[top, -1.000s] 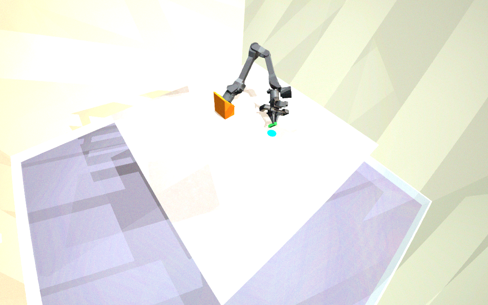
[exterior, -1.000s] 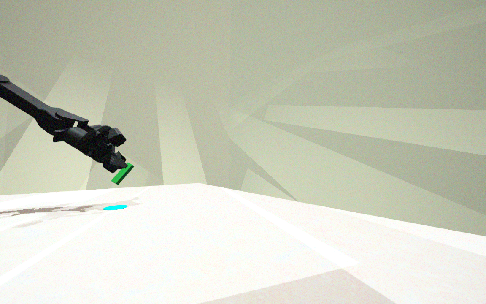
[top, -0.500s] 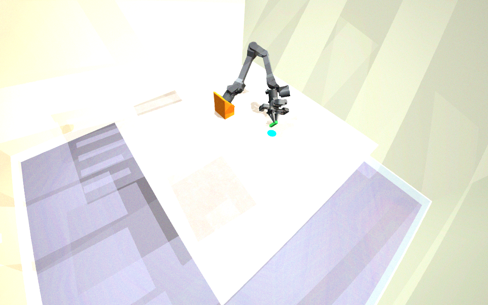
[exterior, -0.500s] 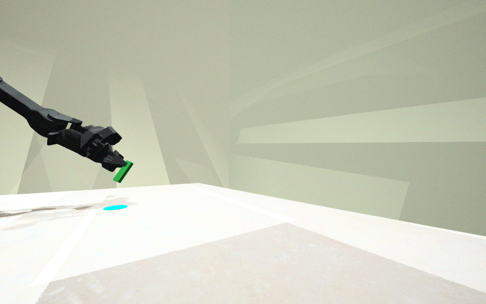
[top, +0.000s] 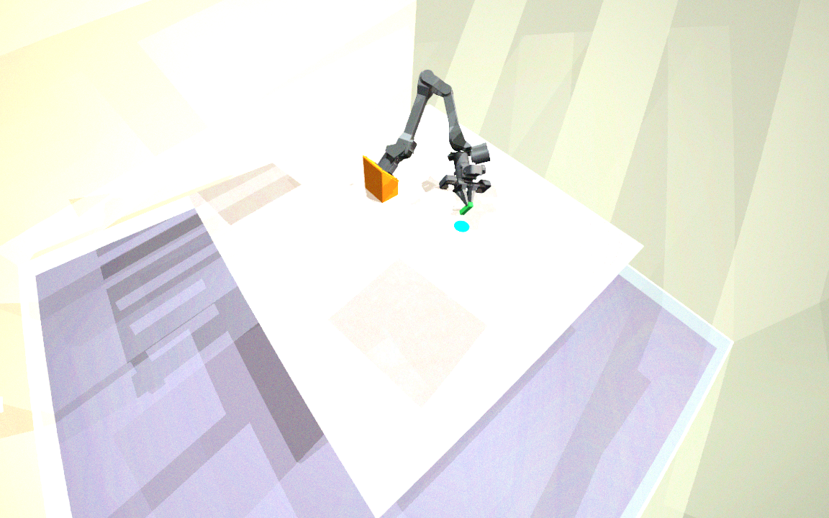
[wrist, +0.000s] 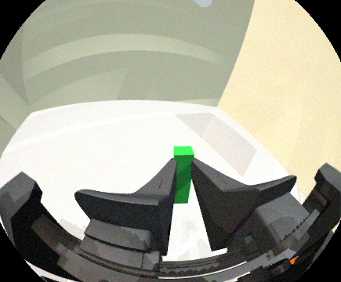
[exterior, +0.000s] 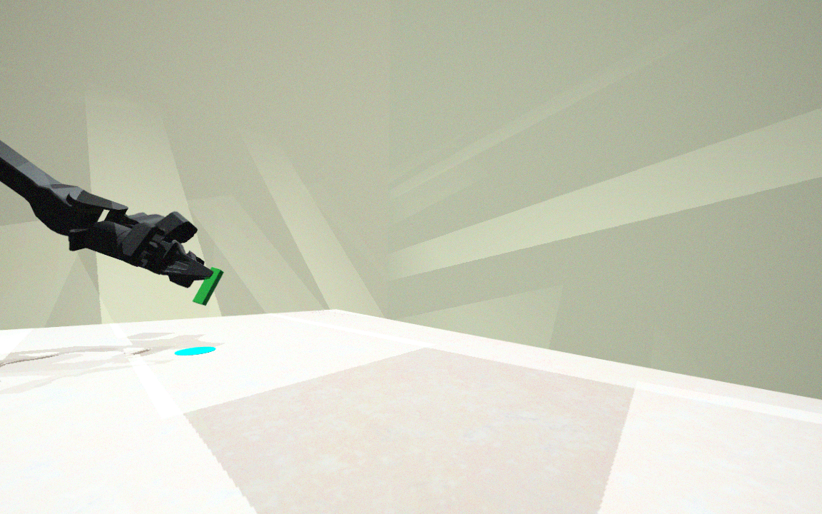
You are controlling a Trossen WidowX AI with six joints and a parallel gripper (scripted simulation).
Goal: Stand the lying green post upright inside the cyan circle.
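Now: gripper tip 2 cm past the cyan circle, 2 cm to the right of it and 13 cm above it. The rest, counted from my gripper tip: green post 1 cm behind, 2 cm below.
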